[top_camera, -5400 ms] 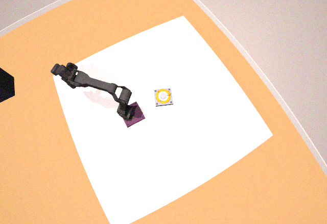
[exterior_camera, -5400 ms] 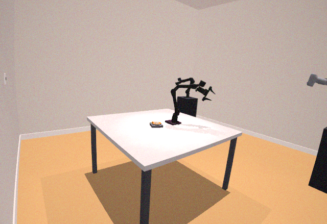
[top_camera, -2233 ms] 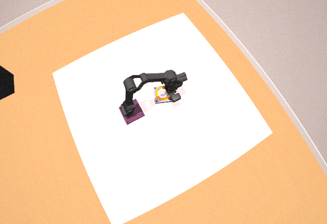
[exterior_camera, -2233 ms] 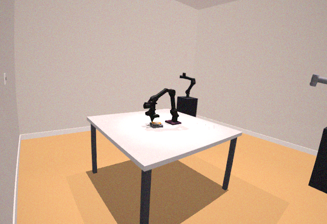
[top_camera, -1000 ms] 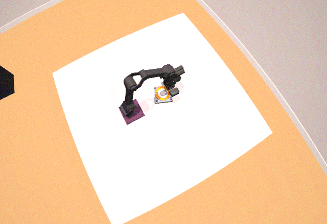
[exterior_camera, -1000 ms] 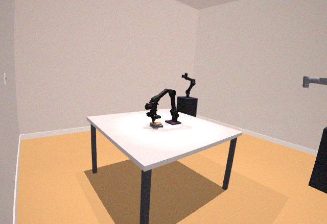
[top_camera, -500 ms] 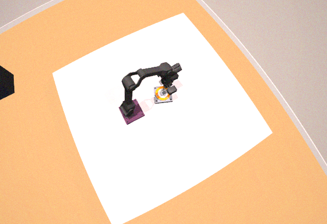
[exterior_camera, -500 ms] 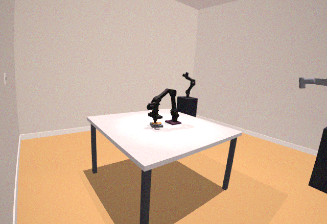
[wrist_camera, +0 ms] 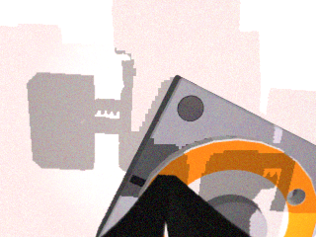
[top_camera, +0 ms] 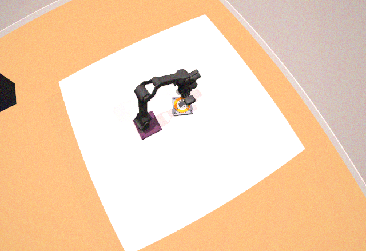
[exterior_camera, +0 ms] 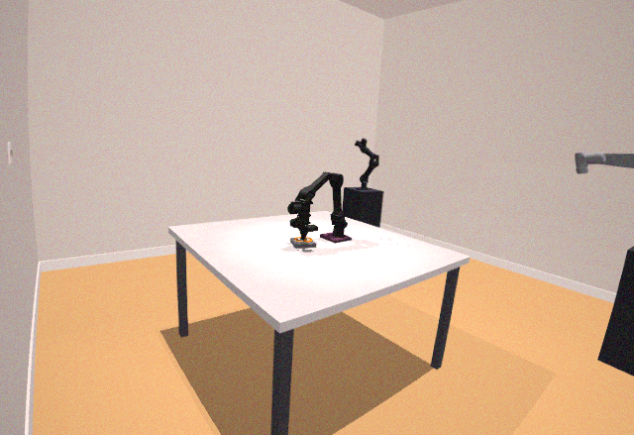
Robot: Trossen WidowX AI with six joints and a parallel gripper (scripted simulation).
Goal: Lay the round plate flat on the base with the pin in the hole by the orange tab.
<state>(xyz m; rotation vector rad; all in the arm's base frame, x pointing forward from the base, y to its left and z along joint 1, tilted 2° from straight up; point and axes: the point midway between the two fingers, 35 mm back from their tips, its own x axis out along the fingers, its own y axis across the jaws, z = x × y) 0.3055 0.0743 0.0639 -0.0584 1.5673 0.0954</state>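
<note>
Right now the grey square base is 40 mm to the right of my gripper tip, 30 mm behind it and 20 mm below it.
</note>
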